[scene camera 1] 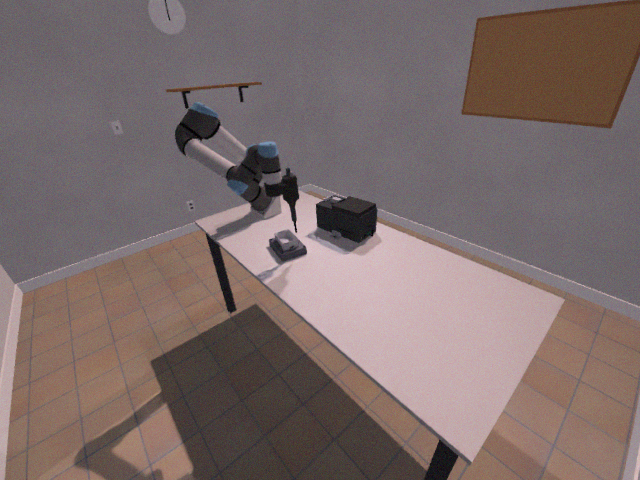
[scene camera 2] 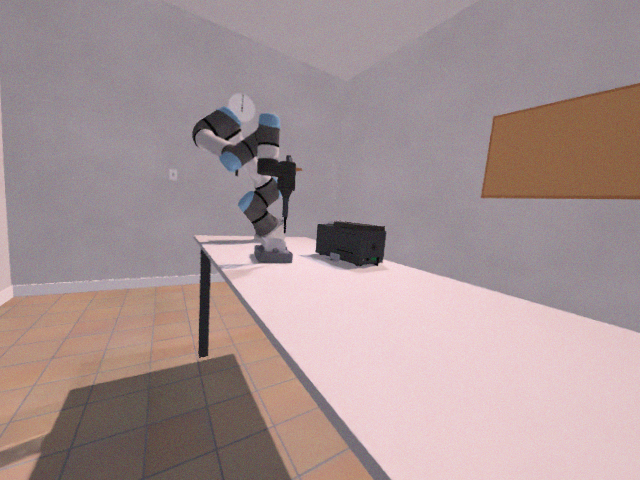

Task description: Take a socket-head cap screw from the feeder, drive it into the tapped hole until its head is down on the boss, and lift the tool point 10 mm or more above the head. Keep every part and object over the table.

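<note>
There is a black screw feeder [scene camera 1: 329, 219] here that I can see.
</note>
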